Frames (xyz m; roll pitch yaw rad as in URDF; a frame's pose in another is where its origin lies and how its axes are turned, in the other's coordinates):
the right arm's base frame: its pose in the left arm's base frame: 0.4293 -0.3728 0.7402 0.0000 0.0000 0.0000
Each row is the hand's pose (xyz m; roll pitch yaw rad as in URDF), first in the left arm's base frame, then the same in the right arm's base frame.
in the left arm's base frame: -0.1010 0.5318 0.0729 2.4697 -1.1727 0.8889
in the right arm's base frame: -0.5303 0.9046 -0.6673 2.4697 -1.1727 0.8889
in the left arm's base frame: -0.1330 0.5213 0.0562 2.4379 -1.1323 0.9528
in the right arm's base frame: -0.5623 0.8941 -0.6840 2.4379 -1.1323 0.9528
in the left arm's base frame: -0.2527 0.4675 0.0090 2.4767 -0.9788 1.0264
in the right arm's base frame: -0.6820 0.8403 -0.7312 2.4767 -0.9788 1.0264
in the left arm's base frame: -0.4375 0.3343 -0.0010 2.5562 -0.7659 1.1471
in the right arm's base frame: -0.8668 0.7071 -0.7412 2.5562 -0.7659 1.1471
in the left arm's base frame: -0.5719 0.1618 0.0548 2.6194 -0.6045 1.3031
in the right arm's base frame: -1.0012 0.5346 -0.6854 2.6194 -0.6045 1.3031
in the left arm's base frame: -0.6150 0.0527 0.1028 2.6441 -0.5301 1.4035
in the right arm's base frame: -1.0443 0.4255 -0.6374 2.6441 -0.5301 1.4035
